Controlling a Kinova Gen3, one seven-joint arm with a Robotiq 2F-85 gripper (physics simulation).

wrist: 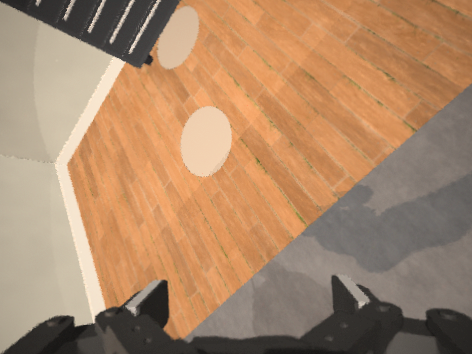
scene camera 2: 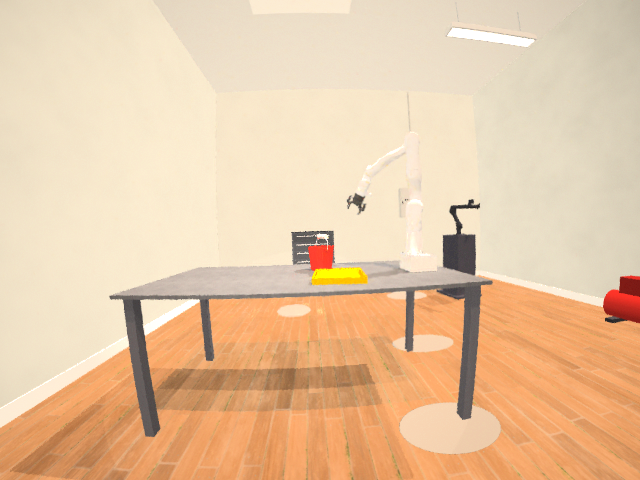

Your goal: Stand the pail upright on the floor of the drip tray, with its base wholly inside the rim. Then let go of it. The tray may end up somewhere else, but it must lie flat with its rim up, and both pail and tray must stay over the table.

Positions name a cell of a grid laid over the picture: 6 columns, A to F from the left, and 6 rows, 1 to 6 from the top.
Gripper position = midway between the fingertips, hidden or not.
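There is my gripper (wrist: D6), which I can see from here. I can also see a yellow drip tray (scene camera 2: D4), although in the wrist view the tray is out of frame.
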